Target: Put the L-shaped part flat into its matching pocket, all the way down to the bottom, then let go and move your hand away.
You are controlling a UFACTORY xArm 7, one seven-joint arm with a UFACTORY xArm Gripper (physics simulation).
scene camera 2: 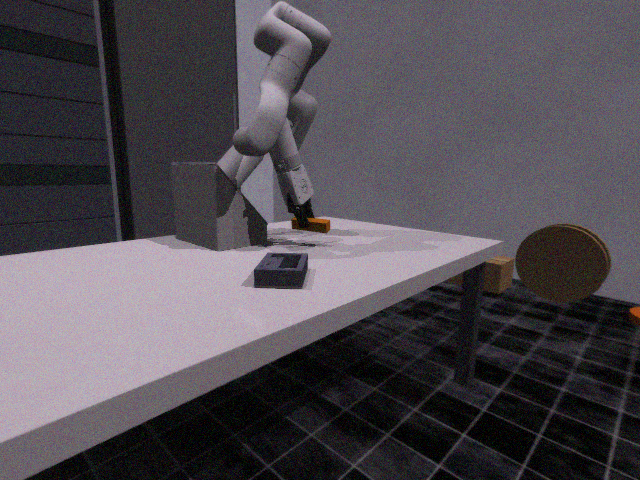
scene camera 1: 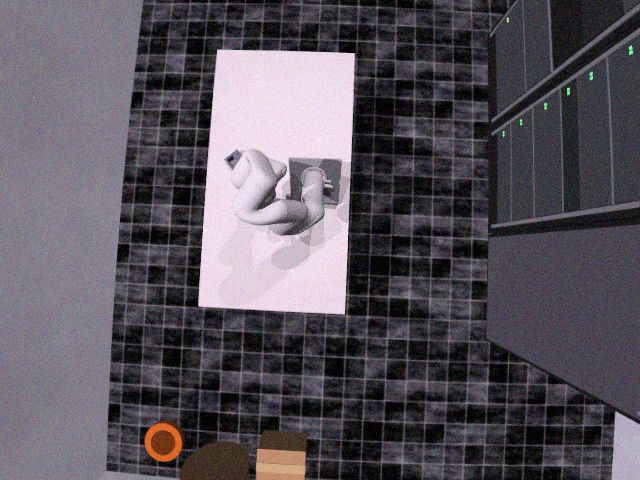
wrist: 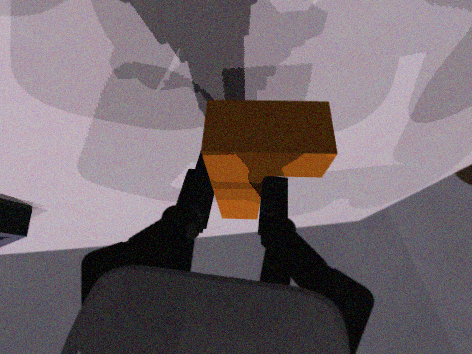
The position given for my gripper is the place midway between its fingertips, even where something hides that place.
Note:
My gripper (scene camera 2: pixel 307 224) carries an orange L-shaped part (wrist: pixel 243 141); nothing else touches it.
My gripper also shows in the wrist view (wrist: pixel 239 167). Scene camera 1 does not show the orange L-shaped part, which is hidden by my arm.

